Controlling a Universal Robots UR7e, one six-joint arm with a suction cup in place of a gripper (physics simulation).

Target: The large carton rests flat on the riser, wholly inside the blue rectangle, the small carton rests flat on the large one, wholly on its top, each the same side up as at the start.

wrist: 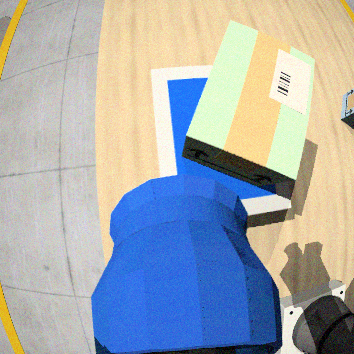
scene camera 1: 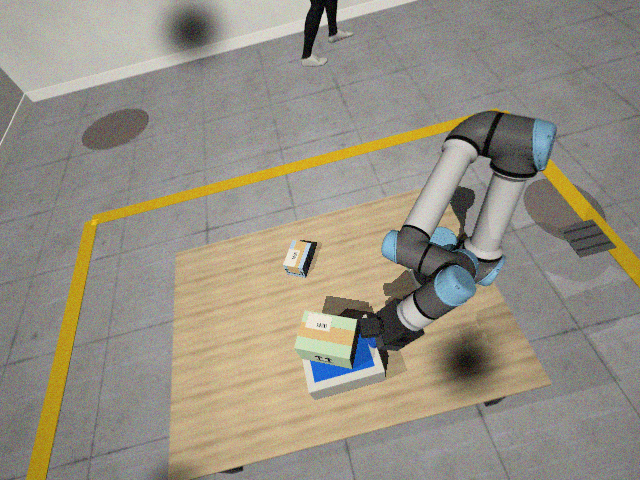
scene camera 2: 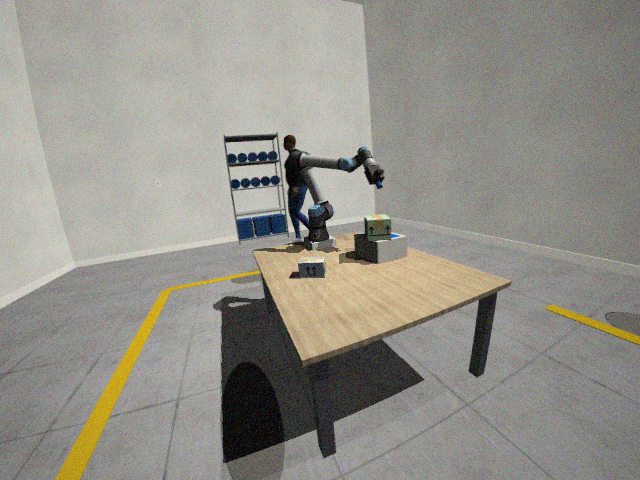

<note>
The suction cup [wrist: 181, 267] holds nothing. The cup hangs 28 cm from the middle of a large carton [scene camera 1: 324, 338], above it. The table carries a small carton [scene camera 1: 297, 262].
The large carton is seen too in the wrist view [wrist: 250, 122].
</note>
